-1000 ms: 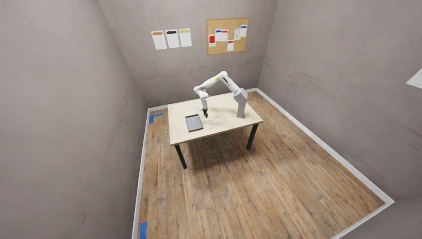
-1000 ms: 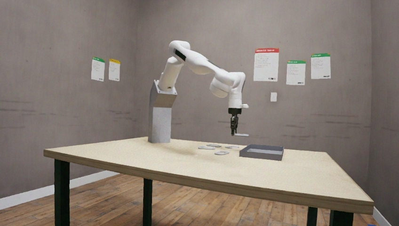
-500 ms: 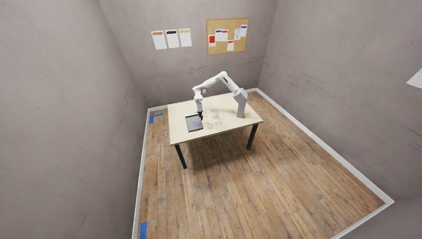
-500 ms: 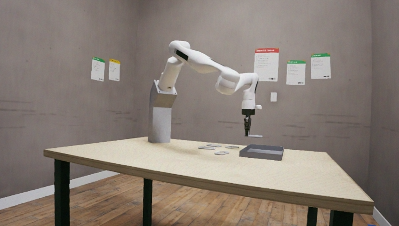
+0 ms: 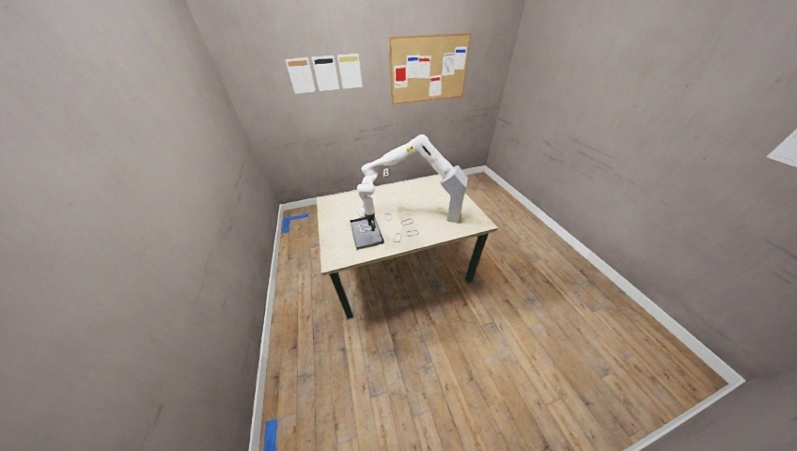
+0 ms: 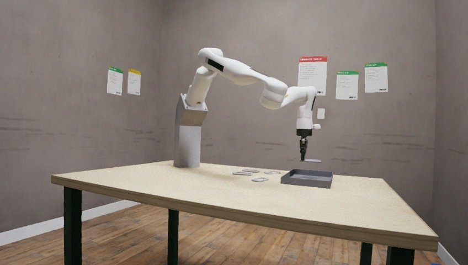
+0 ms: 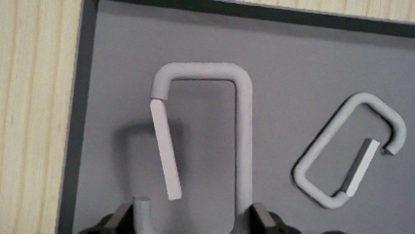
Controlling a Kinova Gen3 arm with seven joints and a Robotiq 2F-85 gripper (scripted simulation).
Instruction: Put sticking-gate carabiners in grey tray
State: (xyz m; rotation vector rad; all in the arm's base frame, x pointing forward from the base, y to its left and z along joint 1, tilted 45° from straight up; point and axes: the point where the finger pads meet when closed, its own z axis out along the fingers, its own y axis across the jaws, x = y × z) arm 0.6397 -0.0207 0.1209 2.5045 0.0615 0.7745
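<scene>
Right now the carabiner gate is 5 cm ahead of my hand, 1 cm to the left of it and 1 cm below it. Round my hand: grey tray 3 cm ahead, 6 cm to the right, 9 cm below.
</scene>
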